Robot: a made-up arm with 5 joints. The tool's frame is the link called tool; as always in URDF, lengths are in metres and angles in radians. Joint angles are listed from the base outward.
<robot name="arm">
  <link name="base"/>
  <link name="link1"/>
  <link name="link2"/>
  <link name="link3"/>
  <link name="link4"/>
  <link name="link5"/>
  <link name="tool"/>
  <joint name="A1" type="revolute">
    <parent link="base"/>
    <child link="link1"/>
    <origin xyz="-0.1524 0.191 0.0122" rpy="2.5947 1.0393 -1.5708"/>
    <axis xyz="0 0 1"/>
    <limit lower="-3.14" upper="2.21"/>
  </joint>
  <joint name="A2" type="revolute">
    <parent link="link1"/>
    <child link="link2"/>
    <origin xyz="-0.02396 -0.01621 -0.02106" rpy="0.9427 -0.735 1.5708"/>
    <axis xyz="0 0 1"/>
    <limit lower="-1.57" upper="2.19"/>
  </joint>
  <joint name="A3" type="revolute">
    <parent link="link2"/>
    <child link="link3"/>
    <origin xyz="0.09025 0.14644 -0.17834" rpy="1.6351 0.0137 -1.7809"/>
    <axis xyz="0 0 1"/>
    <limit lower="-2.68" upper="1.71"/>
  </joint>
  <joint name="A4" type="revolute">
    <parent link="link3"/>
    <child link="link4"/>
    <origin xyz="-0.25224 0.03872 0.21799" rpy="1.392 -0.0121 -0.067"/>
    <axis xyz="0 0 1"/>
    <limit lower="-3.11" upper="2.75"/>
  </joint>
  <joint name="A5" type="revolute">
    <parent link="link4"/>
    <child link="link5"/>
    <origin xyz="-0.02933 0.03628 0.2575" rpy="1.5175 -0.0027 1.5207"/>
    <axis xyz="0 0 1"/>
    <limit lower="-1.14" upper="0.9"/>
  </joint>
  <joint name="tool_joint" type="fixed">
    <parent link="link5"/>
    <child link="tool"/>
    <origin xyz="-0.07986 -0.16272 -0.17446" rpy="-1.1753 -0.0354 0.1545"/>
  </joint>
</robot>
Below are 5 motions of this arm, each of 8 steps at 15 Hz.
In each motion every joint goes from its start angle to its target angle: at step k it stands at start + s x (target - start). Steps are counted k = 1, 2, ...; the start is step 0. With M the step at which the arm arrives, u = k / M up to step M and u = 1 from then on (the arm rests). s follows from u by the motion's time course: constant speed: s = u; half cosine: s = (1 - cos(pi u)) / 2; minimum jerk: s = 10 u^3 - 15 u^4 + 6 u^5.
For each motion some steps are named. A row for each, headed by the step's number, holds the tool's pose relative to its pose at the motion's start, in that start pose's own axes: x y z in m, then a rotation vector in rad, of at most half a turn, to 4 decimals.
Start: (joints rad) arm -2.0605 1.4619 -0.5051 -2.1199 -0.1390
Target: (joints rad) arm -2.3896 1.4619 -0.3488 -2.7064 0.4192
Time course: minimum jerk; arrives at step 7
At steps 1, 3, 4, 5, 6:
1: 0.0055 0.0004 0.0000 -0.0060 -0.0084 -0.0042
3: 0.0885 0.0015 -0.0029 -0.1157 -0.1392 -0.0521
4: 0.1526 -0.0044 -0.0071 -0.2244 -0.2468 -0.0670
5: 0.2063 -0.0133 -0.0100 -0.3299 -0.3413 -0.0619
6: 0.2353 -0.0191 -0.0108 -0.3917 -0.3939 -0.0517

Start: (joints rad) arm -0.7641 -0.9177 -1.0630 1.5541 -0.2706
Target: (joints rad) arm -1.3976 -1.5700 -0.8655 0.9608 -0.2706
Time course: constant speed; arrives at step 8
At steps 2, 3, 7, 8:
2: 0.0291 0.0900 -0.0533 -0.2433 -0.1209 -0.1601
3: 0.0490 0.1271 -0.0882 -0.3637 -0.1831 -0.2313
7: 0.1534 0.2071 -0.2651 -0.8378 -0.4318 -0.4475
8: 0.1824 0.2079 -0.3145 -0.9542 -0.4908 -0.4826

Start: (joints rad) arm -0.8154 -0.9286 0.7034 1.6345 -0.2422
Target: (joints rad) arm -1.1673 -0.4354 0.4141 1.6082 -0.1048
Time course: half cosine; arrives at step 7
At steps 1, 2, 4, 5, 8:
1: 0.0047 -0.0005 -0.0054 -0.0210 0.0072 -0.0141
2: 0.0172 -0.0029 -0.0199 -0.0804 0.0253 -0.0533
4: 0.0481 -0.0162 -0.0575 -0.2646 0.0586 -0.1681
5: 0.0592 -0.0249 -0.0706 -0.3525 0.0628 -0.2198
8: 0.0678 -0.0336 -0.0795 -0.4347 0.0597 -0.2665

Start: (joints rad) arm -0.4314 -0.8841 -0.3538 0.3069 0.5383
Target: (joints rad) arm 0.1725 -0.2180 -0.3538 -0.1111 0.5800
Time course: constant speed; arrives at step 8
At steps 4, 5, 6, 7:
4: 0.1270 -0.2676 -0.1834 -0.2357 0.2255 -0.5766
5: 0.1220 -0.3423 -0.2351 -0.3150 0.2982 -0.7039
6: 0.1017 -0.4163 -0.2857 -0.4022 0.3771 -0.8228
7: 0.0666 -0.4879 -0.3332 -0.4971 0.4618 -0.9324

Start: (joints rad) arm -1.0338 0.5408 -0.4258 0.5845 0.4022
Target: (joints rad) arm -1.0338 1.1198 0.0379 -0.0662 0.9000
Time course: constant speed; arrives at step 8
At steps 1, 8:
1: 0.0588 -0.0337 0.0047 -0.0132 -0.1114 -0.1183
8: 0.2861 -0.4734 0.1271 -0.4096 -0.7664 -0.9485

